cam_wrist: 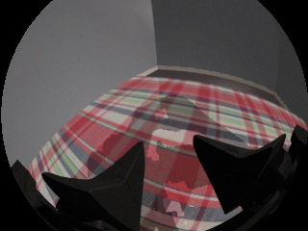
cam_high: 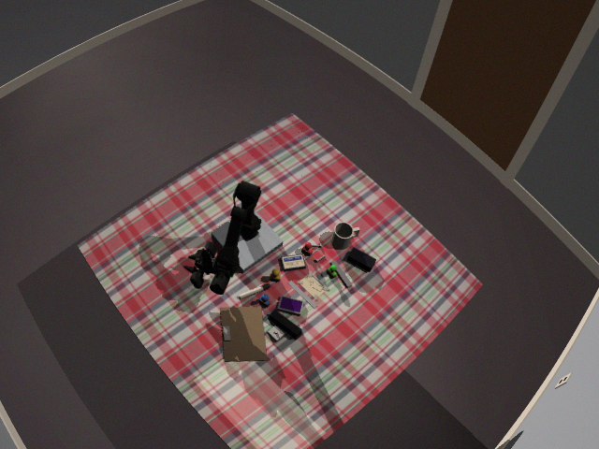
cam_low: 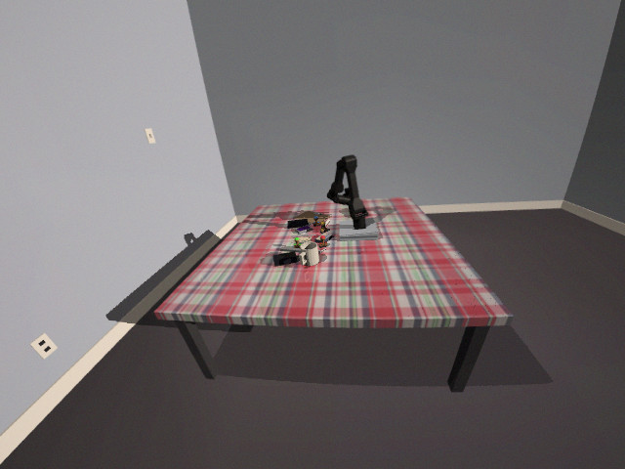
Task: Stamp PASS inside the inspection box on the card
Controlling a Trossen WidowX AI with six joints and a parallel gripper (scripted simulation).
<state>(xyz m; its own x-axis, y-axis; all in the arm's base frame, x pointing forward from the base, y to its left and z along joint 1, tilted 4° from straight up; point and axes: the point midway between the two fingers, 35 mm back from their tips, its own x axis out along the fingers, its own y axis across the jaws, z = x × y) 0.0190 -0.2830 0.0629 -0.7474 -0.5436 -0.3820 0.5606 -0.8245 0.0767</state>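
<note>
The blue-knobbed stamp lies 280 mm ahead of my gripper tip, 170 mm to the left of it and 70 mm below it. Round my gripper tip: blue-and-white pad (210 mm ahead, 380 mm to the left, 70 mm below); then white marker (230 mm ahead, 190 mm to the left, 80 mm below); then yellow-knobbed stamp (220 mm ahead, 270 mm to the left, 70 mm below).
</note>
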